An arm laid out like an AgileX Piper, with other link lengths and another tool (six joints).
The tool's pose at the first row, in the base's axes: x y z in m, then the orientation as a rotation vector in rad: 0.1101, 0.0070, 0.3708, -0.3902, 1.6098, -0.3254
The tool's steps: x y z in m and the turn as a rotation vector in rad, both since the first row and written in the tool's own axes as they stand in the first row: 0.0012, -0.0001, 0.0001, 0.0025, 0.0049, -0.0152; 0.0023, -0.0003, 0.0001, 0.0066, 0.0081, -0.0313; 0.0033, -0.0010, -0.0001, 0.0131, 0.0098, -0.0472; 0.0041, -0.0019, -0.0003, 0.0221, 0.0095, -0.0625; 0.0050, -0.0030, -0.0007, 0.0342, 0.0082, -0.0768; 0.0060, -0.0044, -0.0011, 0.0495, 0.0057, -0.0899; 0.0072, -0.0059, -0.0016, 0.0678, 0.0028, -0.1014; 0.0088, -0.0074, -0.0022, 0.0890, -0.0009, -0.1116; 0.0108, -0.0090, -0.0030, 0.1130, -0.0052, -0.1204; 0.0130, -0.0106, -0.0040, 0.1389, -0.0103, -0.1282; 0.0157, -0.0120, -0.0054, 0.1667, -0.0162, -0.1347; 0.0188, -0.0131, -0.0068, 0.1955, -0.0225, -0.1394; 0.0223, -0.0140, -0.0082, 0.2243, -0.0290, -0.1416; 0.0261, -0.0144, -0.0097, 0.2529, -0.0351, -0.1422; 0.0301, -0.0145, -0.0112, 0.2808, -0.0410, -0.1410
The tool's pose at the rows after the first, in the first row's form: 0.1101, 0.0064, 0.3698, -0.4002, 1.6117, -0.3401; 0.1101, 0.0057, 0.3689, -0.4098, 1.6115, -0.3564; 0.1099, 0.0047, 0.3683, -0.4176, 1.6091, -0.3741; 0.1097, 0.0035, 0.3680, -0.4232, 1.6043, -0.3927; 0.1093, 0.0021, 0.3677, -0.4257, 1.5978, -0.4128; 0.1089, 0.0004, 0.3674, -0.4248, 1.5896, -0.4342; 0.1084, -0.0015, 0.3670, -0.4203, 1.5804, -0.4566; 0.1078, -0.0036, 0.3663, -0.4127, 1.5699, -0.4800; 0.1070, -0.0059, 0.3652, -0.4017, 1.5582, -0.5042; 0.1059, -0.0083, 0.3640, -0.3886, 1.5452, -0.5289; 0.1045, -0.0108, 0.3623, -0.3730, 1.5311, -0.5537; 0.1030, -0.0132, 0.3601, -0.3552, 1.5164, -0.5777; 0.1014, -0.0155, 0.3575, -0.3355, 1.5018, -0.5996; 0.0997, -0.0176, 0.3544, -0.3146, 1.4878, -0.6201; 0.0980, -0.0195, 0.3509, -0.2928, 1.4743, -0.6387
